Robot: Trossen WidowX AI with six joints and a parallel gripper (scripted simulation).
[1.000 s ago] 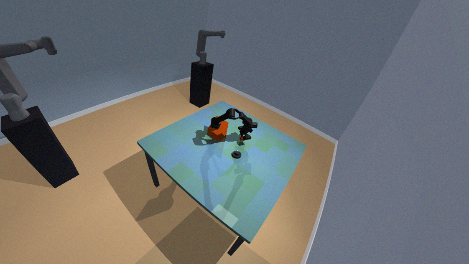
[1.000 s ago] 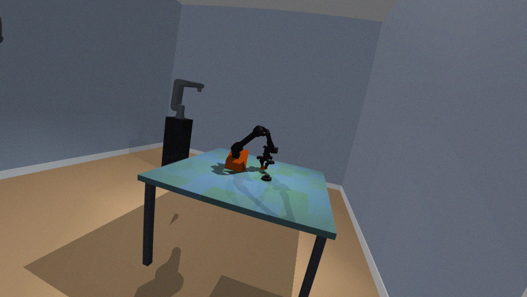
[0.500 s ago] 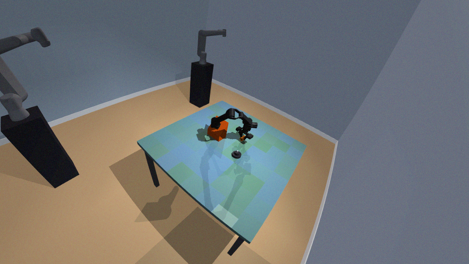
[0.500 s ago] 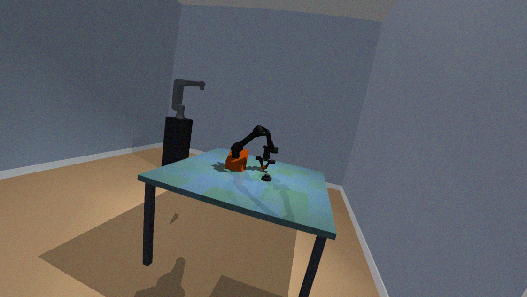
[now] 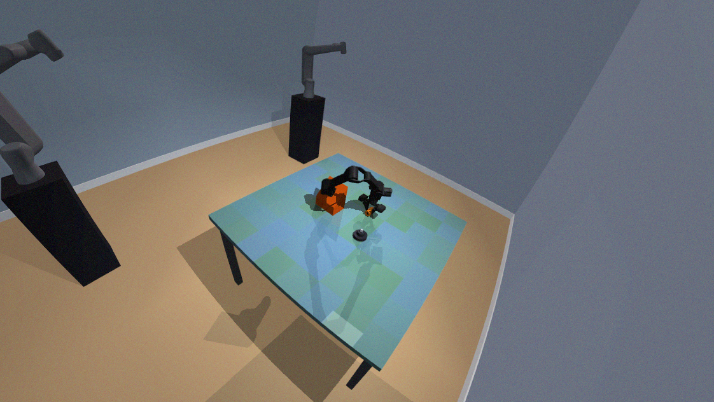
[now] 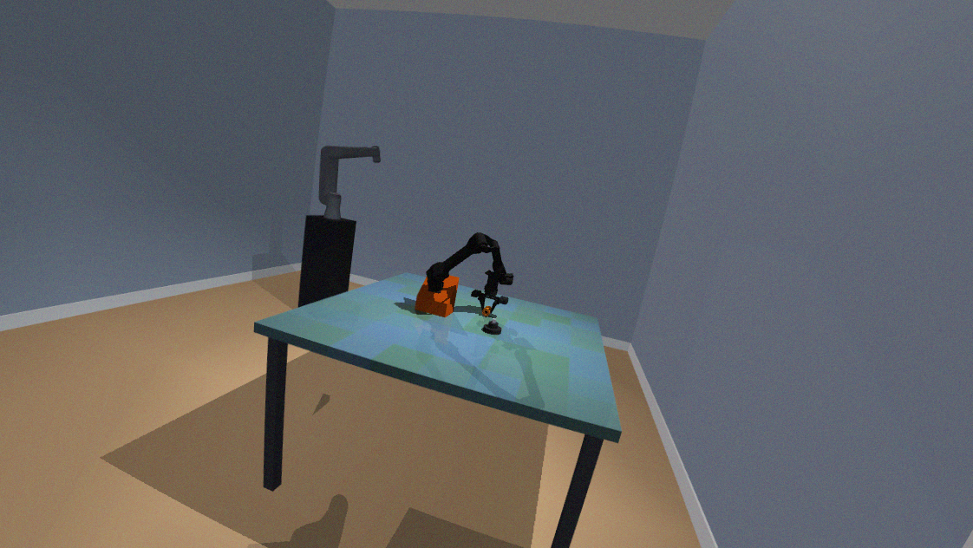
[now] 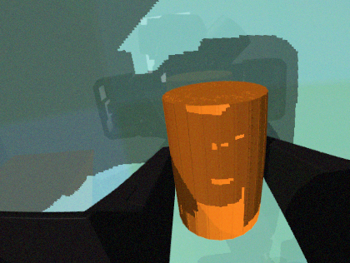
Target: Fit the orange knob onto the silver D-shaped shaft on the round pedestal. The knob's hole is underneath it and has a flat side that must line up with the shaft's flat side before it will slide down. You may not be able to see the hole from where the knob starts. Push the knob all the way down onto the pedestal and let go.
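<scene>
The orange knob is 1 cm to the left of my gripper tip and 1 cm above it. Also, from my gripper tip: pedestal 7 cm ahead, 22 cm to the right, 2 cm above.
</scene>
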